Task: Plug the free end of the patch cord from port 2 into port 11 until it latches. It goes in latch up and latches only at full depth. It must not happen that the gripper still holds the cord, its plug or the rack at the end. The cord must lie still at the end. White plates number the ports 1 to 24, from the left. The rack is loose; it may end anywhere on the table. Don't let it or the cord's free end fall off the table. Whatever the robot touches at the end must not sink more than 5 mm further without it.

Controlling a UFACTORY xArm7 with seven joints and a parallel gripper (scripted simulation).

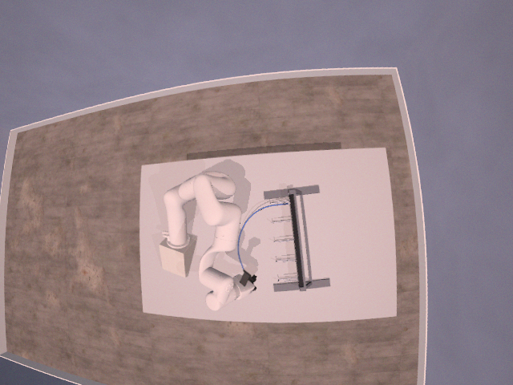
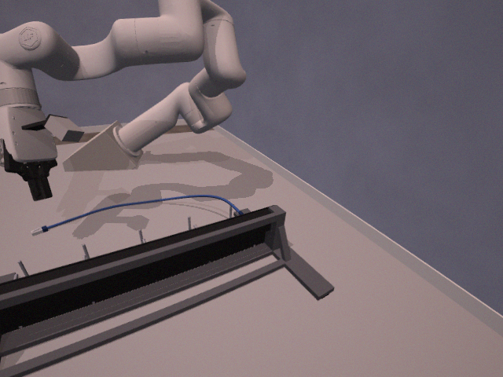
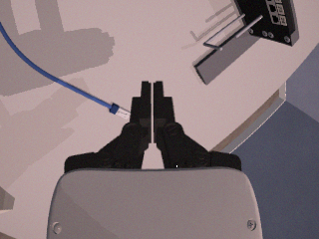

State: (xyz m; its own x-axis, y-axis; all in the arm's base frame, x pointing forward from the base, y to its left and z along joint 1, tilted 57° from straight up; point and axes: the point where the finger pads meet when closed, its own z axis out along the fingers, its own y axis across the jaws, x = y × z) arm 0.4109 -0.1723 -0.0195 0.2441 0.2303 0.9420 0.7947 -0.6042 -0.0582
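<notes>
My gripper is now 120 mm above the plug, 60 mm to the left of it and 30 mm past it.
</notes>
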